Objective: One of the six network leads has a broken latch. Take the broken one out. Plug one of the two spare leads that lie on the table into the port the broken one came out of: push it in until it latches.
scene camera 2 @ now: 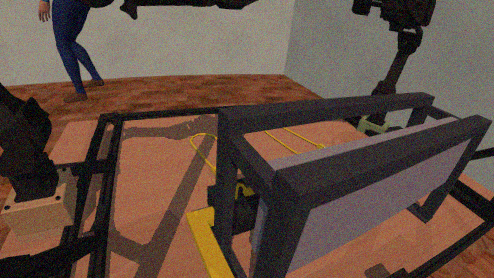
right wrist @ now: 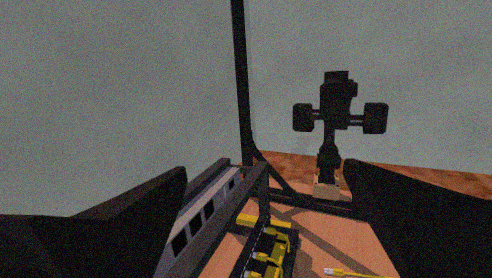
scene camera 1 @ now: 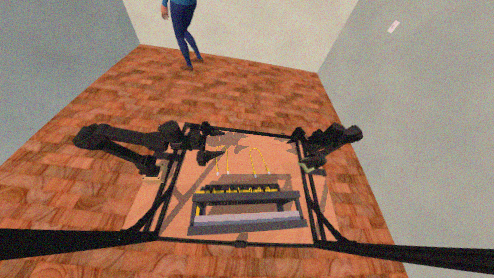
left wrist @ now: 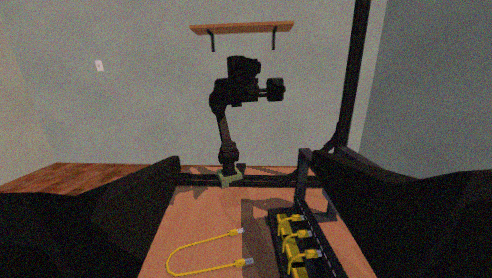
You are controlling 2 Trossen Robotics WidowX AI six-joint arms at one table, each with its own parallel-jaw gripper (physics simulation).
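Frame: origin at the left arm's base, x up, y left, z back, level; millimetres.
Seen in the pictures: left gripper, fingertip midpoint: (right wrist: 340, 124) (scene camera 1: 225, 142) (left wrist: 247, 159); right gripper, fingertip midpoint: (right wrist: 264, 170) (scene camera 1: 292, 151) (left wrist: 267, 89); left arm's base, link origin: (scene camera 2: 38, 187) (right wrist: 326, 179) (scene camera 1: 153, 171); right arm's base, link origin: (scene camera 2: 375, 121) (left wrist: 229, 172).
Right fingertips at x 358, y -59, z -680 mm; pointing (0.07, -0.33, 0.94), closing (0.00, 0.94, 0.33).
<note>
Pixels of each thing's top centre, then the offset from my right fingertips to it. "spot": a spot on its surface instead.
- spare lead, surface spot: (left wrist: 200, 241) spot: dx -430, dy +191, dz -3 mm
- dark rack, top centre: (scene camera 2: 370, 102) (right wrist: 218, 212) (left wrist: 363, 201) (scene camera 1: 249, 198) dx -174, dy -137, dz +160 mm
- rack's grey panel, surface spot: (scene camera 2: 380, 205) spot: dx -271, dy -245, dz +225 mm
- yellow bar, surface spot: (scene camera 2: 211, 245) spot: dx -396, dy -126, dz +413 mm
Two yellow spare leads lie on the table in scene camera 1: a left one (scene camera 1: 228, 164) (scene camera 2: 200, 134) and a right one (scene camera 1: 265, 162) (scene camera 2: 303, 137). A spare lead (left wrist: 200, 241) with clear plugs shows in the left wrist view. Plugged yellow leads (scene camera 1: 231, 190) (left wrist: 302, 233) (right wrist: 262, 257) sit in a row along the dark rack (scene camera 1: 245, 196) (scene camera 2: 325, 112). Which latch is broken cannot be told. My left gripper (scene camera 1: 221, 142) is open and empty above the table, over the left spare lead's side. My right gripper (right wrist: 264, 170) is open and empty, raised on the right side.
The rack's grey panel (scene camera 1: 245, 217) (scene camera 2: 380, 205) stands in front of the plugged leads. A yellow bar (scene camera 2: 211, 245) (right wrist: 247, 220) is at the rack's left end. Black frame rails (scene camera 1: 240, 243) (scene camera 2: 107, 190) edge the table. A person (scene camera 1: 182, 25) (scene camera 2: 67, 40) stands beyond it.
</note>
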